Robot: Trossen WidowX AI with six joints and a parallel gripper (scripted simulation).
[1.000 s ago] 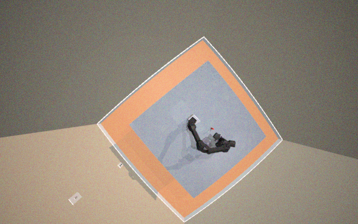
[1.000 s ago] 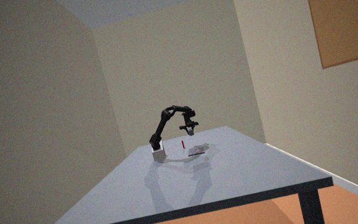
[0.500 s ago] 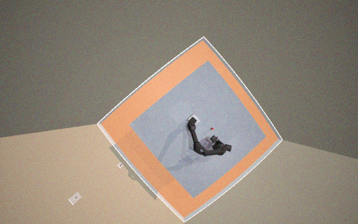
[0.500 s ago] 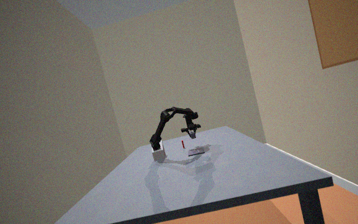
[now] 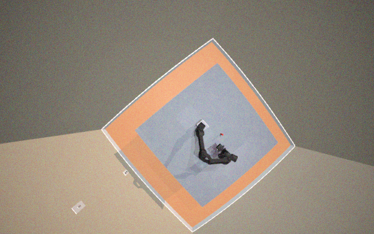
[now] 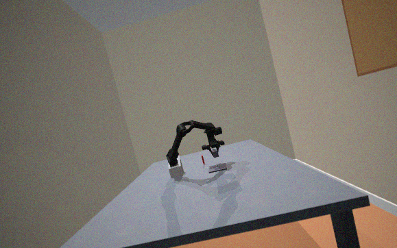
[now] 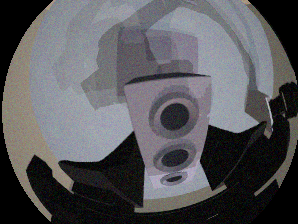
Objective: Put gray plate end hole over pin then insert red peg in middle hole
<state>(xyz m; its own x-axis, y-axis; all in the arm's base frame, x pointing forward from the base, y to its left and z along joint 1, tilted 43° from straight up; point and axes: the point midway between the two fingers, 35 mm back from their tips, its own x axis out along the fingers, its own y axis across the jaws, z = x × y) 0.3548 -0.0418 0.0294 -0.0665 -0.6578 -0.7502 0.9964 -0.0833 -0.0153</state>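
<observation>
Now: the square base 8 cm below my gripper tip, 5 cm to the right of it and 2 cm behind it. From my gripper tip the other things lie so: red peg: 13 cm to the left, 10 cm behind, 5 cm below; gray plate: 3 cm above.
</observation>
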